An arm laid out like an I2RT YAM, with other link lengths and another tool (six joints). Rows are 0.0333 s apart.
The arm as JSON. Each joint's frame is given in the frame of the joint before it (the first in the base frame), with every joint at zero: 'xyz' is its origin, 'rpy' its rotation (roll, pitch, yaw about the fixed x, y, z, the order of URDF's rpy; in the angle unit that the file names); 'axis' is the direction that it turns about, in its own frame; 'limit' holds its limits. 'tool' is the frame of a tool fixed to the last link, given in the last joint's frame.
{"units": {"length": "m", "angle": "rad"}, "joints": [
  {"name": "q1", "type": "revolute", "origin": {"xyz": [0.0, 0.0, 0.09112], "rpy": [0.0, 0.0, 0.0]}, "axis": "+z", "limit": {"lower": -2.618, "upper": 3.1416}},
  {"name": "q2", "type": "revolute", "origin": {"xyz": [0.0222, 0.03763, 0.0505], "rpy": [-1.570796, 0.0, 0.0]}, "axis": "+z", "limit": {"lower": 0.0, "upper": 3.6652}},
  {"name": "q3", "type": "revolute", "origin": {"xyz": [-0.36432, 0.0, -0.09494], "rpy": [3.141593, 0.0, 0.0]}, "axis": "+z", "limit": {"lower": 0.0, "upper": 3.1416}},
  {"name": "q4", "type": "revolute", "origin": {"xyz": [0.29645, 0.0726, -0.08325], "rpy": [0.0, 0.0, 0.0]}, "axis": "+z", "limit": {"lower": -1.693, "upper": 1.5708}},
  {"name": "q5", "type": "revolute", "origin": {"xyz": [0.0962, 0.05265, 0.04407], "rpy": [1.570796, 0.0, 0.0]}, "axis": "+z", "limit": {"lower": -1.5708, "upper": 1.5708}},
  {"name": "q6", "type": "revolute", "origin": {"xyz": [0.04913, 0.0, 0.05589], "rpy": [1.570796, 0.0, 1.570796]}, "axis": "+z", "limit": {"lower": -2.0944, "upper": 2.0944}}
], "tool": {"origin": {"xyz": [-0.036, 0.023, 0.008], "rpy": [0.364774, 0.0, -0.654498]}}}
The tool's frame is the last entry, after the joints.
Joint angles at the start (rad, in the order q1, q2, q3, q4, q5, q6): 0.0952, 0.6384, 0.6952, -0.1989, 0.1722, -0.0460
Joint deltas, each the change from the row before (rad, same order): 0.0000, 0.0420, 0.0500, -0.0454, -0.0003, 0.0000; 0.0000, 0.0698, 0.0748, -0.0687, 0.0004, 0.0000; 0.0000, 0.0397, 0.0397, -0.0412, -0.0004, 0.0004; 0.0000, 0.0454, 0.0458, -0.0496, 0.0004, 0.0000; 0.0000, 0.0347, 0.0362, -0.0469, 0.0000, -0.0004; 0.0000, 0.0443, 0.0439, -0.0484, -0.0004, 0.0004; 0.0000, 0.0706, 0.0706, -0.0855, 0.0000, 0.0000; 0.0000, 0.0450, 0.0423, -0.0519, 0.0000, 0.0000; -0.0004, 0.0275, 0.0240, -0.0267, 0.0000, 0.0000; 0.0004, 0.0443, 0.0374, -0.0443, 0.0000, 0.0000; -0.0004, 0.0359, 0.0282, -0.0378, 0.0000, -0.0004; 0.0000, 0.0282, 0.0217, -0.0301, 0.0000, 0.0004; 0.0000, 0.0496, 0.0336, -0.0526, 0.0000, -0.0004
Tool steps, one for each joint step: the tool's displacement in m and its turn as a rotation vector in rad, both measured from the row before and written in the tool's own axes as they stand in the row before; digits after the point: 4 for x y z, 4 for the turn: 0.0055, -0.0055, 0.0078, -0.0280, -0.0247, 0.0026; 0.0072, -0.0069, 0.0134, -0.0482, -0.0414, 0.0041; 0.0031, -0.0028, 0.0074, -0.0308, -0.0271, 0.0032; 0.0034, -0.0030, 0.0083, -0.0373, -0.0319, 0.0032; 0.0021, -0.0018, 0.0055, -0.0342, -0.0298, 0.0026; 0.0032, -0.0029, 0.0079, -0.0365, -0.0321, 0.0037; 0.0044, -0.0039, 0.0119, -0.0644, -0.0559, 0.0057; 0.0025, -0.0021, 0.0078, -0.0411, -0.0357, 0.0036; 0.0017, -0.0013, 0.0053, -0.0230, -0.0195, 0.0021; 0.0021, -0.0017, 0.0085, -0.0383, -0.0338, 0.0033; 0.0012, -0.0005, 0.0070, -0.0345, -0.0296, 0.0028; 0.0008, -0.0004, 0.0055, -0.0276, -0.0238, 0.0028; 0.0005, 0.0005, 0.0102, -0.0517, -0.0450, 0.0042
